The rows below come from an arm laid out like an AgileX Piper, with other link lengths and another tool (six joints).
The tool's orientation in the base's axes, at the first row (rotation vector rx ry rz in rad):
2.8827, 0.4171, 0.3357
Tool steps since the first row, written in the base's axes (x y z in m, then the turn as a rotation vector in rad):
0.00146, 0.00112, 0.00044, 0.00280, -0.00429, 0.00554
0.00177, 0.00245, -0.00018, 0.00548, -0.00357, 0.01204
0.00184, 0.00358, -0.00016, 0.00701, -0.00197, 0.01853
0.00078, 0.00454, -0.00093, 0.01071, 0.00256, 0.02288
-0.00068, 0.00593, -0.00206, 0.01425, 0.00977, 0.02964
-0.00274, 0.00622, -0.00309, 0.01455, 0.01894, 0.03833
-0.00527, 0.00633, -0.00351, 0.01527, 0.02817, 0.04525
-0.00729, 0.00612, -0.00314, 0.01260, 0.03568, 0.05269
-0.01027, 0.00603, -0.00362, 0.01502, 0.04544, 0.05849
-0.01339, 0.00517, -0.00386, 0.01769, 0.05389, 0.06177
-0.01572, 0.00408, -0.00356, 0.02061, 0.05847, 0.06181
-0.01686, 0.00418, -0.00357, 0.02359, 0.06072, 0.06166
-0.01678, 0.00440, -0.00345, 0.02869, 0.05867, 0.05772
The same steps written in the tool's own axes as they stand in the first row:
0.00179, -0.00058, -0.00024, 0.00240, 0.00604, -0.00383
0.00235, -0.00189, 0.00020, 0.00637, 0.00759, -0.00947
0.00276, -0.00293, 0.00000, 0.00953, 0.00801, -0.01554
0.00191, -0.00428, 0.00030, 0.01519, 0.00572, -0.01953
0.00075, -0.00622, 0.00077, 0.02197, 0.00146, -0.02631
-0.00129, -0.00726, 0.00118, 0.02668, -0.00501, -0.03609
-0.00370, -0.00810, 0.00092, 0.03146, -0.01185, -0.04409
-0.00558, -0.00833, 0.00010, 0.03266, -0.01781, -0.05314
-0.00848, -0.00911, -0.00018, 0.03898, -0.02498, -0.05974
-0.01170, -0.00915, -0.00059, 0.04464, -0.03145, -0.06364
-0.01414, -0.00865, -0.00128, 0.04875, -0.03500, -0.06373
-0.01518, -0.00903, -0.00157, 0.05219, -0.03640, -0.06323
-0.01502, -0.00919, -0.00171, 0.05557, -0.03412, -0.05783

